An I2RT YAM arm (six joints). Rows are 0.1 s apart.
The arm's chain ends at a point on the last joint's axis. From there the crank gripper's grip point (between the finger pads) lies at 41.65 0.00 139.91 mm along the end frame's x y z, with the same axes.
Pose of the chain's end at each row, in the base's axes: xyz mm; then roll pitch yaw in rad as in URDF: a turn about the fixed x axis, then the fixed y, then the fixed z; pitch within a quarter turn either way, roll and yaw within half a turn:
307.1 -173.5 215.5 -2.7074 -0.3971 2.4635
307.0 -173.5 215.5 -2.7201 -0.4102 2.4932
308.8 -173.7 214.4 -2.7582 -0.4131 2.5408
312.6 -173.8 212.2 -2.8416 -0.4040 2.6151
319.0 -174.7 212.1 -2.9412 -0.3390 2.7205
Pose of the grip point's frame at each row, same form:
202.0 -164.4 114.6 -2.7074 -0.3971 2.4635
201.4 -165.3 115.0 -2.7201 -0.4102 2.4932
204.8 -165.9 112.3 -2.7582 -0.4131 2.5408
213.3 -163.9 105.7 -2.8416 -0.4040 2.6151
230.2 -165.4 96.6 -2.9412 -0.3390 2.7205

